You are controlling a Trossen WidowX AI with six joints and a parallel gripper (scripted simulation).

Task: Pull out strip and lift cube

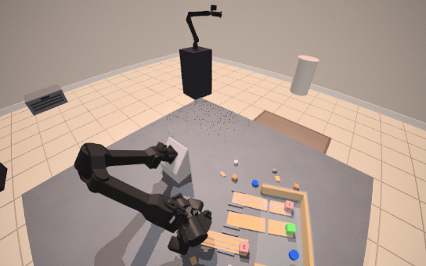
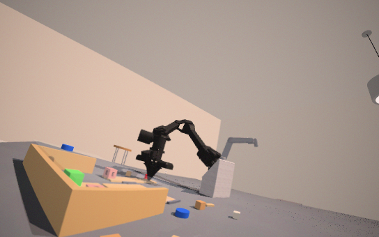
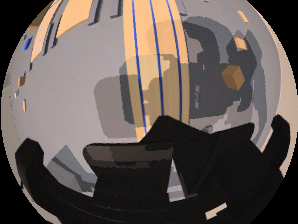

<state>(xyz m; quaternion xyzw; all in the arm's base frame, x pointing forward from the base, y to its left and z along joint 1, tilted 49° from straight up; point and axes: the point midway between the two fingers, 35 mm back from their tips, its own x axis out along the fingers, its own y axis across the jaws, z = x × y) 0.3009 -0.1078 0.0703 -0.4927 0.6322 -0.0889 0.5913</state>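
Now: gripper tip 60 mm to the left of the red disc and 10 mm below it. The rest, counted from my gripper tip: strip (190 mm to the left, 120 mm ahead); white bit (390 mm to the left, 120 mm behind).
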